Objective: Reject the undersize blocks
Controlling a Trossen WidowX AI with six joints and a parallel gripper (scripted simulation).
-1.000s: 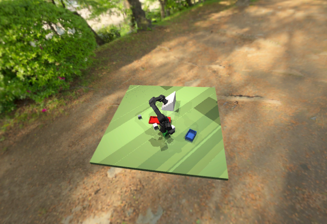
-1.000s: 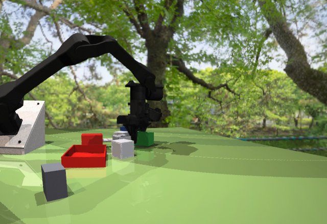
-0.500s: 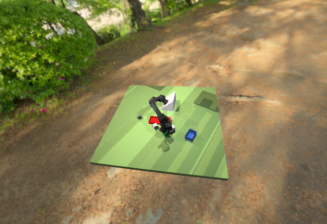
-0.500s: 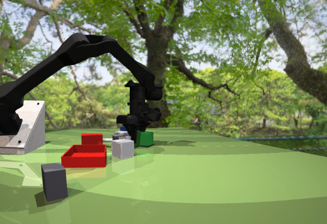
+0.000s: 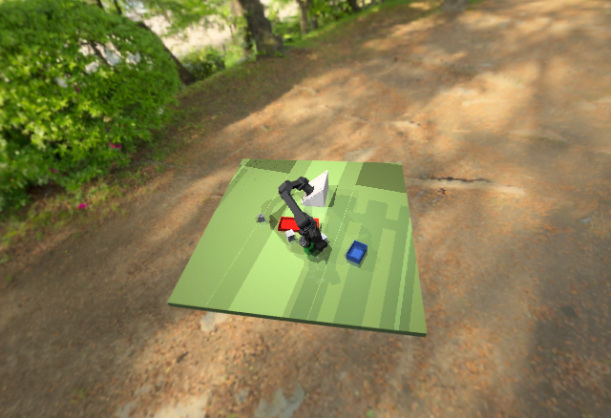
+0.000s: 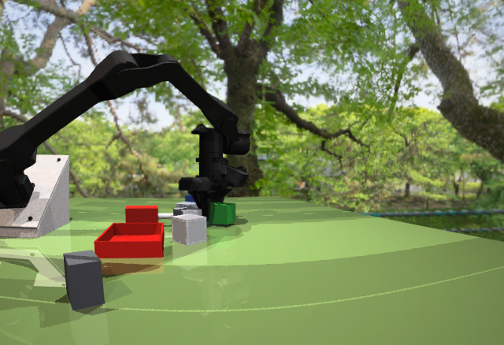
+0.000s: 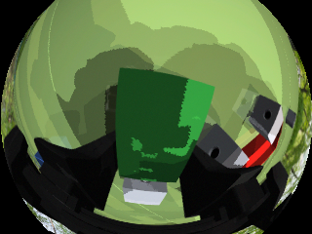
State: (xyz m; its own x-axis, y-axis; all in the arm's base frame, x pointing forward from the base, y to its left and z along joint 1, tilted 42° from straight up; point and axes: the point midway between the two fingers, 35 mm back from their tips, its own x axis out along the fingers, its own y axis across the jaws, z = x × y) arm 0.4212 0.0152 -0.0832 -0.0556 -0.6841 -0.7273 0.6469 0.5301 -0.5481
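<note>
The green GO gauge is 10 mm behind my gripper tip, 10 mm to the left of it and 20 mm above it. Also, from my gripper tip: blue tray: 20 mm ahead, 250 mm to the left; red reject tray: 170 mm behind, 170 mm to the right; red block: 140 mm behind, 10 mm to the right, 10 mm above.
</note>
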